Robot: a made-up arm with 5 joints.
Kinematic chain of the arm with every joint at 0, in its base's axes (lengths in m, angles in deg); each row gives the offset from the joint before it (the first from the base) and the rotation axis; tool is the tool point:
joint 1: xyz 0 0 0.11 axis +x
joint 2: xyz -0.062 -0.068 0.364 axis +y
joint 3: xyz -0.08 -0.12 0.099 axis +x
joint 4: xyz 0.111 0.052 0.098 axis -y
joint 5: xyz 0 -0.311 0.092 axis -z
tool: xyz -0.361 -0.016 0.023
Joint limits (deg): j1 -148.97..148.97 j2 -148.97..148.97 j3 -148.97..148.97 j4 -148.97..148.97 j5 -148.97..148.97
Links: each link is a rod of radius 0.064 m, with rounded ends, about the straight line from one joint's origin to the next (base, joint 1, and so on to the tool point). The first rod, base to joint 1, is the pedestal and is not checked.
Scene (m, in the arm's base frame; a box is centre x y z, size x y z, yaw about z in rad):
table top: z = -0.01
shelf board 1: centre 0.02 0.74 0.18 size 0.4 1 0.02 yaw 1.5
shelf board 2: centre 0.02 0.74 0.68 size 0.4 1 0.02 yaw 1.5
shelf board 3: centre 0.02 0.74 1.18 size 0.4 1 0.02 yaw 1.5
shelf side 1: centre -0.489 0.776 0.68 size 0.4 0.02 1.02 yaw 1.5
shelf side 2: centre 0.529 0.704 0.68 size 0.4 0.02 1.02 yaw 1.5
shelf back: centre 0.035 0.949 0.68 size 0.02 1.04 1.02 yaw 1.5
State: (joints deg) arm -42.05 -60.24 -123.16 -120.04 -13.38
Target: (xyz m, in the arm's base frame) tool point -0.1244 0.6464 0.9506
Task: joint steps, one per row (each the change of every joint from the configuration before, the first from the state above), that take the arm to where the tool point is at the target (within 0.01 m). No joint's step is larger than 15 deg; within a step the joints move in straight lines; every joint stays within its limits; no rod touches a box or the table.
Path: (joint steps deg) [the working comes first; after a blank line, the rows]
Joints at the target: -40.07 -29.55 -82.95 -132.90 -42.64
Straight joint move there: touches shelf board 2.

1: 8.93 -1.96 1.79 13.27 6.83
2: 8.92 -1.97 1.78 13.26 6.83
3: 8.93 -1.96 1.79 13.27 6.83
4: 8.93 -1.96 1.79 13.27 6.82
5: -0.59 5.67 4.13 -13.72 -7.86
6: -0.58 5.68 4.13 -13.72 -7.87
7: -0.58 5.67 4.13 -13.72 -7.87
8: -0.58 5.68 4.13 -13.72 -7.86
9: -10.47 5.28 5.51 -3.69 -8.37
10: -10.46 5.28 5.51 -3.68 -8.37
11: -10.47 5.28 5.52 -3.68 -8.37

